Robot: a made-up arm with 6 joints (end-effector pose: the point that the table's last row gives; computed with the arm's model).
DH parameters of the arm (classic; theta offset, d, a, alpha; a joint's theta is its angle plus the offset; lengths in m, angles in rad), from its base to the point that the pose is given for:
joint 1: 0 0.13 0 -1.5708
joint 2: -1.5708 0 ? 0
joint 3: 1.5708 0.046 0 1.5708
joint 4: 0 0.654 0 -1.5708
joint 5: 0 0 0 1.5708
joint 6: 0 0.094 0 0
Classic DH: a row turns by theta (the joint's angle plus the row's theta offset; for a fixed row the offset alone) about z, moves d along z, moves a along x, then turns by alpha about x.
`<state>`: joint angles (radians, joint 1 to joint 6).
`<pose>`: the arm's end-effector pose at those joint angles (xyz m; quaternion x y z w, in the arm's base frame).
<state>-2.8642 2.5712 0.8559 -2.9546 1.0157 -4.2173</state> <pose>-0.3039 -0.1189 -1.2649 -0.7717 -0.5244 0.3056 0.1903</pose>
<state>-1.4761 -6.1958 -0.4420 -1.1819 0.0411 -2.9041</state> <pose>0.0247 0.1892 1.6577 -0.1677 0.0263 0.3508 0.9209</pose>
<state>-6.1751 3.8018 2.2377 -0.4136 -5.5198 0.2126</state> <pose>-0.6233 -0.0476 0.1901 0.1121 0.2459 -0.0265 0.9624</pose>
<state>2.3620 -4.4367 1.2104 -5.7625 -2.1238 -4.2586</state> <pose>-0.6572 0.6409 -0.6922 -0.0599 -0.4511 -0.8290 0.3251</pose>
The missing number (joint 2, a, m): 0.829
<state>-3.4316 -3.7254 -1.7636 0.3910 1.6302 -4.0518</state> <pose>-0.9627 0.2020 -0.1691 0.3554 -0.8507 -0.0479 0.3844</pose>
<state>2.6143 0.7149 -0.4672 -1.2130 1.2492 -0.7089</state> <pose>-0.6218 0.4055 1.4112 -0.5816 0.2218 0.2009 0.7564</pose>
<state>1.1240 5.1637 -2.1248 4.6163 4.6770 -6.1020</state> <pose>-0.4232 -0.5604 -0.1566 -0.6823 0.1478 0.7096 0.0959</pose>
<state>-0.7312 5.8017 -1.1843 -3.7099 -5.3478 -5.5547</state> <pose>-0.7493 0.7887 0.7340 -0.7562 0.5422 0.2559 0.2622</pose>
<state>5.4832 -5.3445 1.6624 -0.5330 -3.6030 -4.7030</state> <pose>0.6665 -0.6507 0.1127 -0.4340 -0.1625 0.5652 0.6825</pose>
